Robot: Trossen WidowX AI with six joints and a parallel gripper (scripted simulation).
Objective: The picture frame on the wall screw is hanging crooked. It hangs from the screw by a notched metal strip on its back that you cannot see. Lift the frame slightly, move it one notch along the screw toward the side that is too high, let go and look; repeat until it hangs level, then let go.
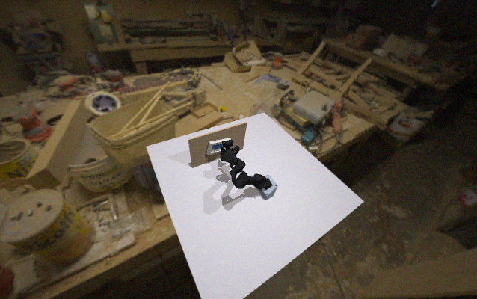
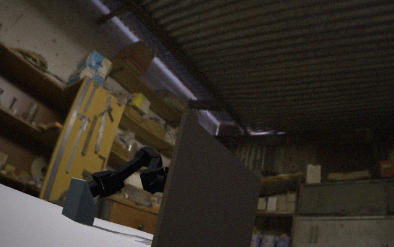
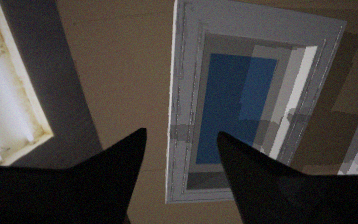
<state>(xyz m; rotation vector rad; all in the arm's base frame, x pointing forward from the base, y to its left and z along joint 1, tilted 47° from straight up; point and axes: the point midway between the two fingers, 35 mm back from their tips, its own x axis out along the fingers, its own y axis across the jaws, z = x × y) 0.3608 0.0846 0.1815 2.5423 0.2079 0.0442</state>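
The picture frame is 50 mm below my gripper tip, 30 mm ahead of it and 10 mm to the left of it. From my gripper tip the other things lie so: board: 60 mm below, 40 mm ahead.
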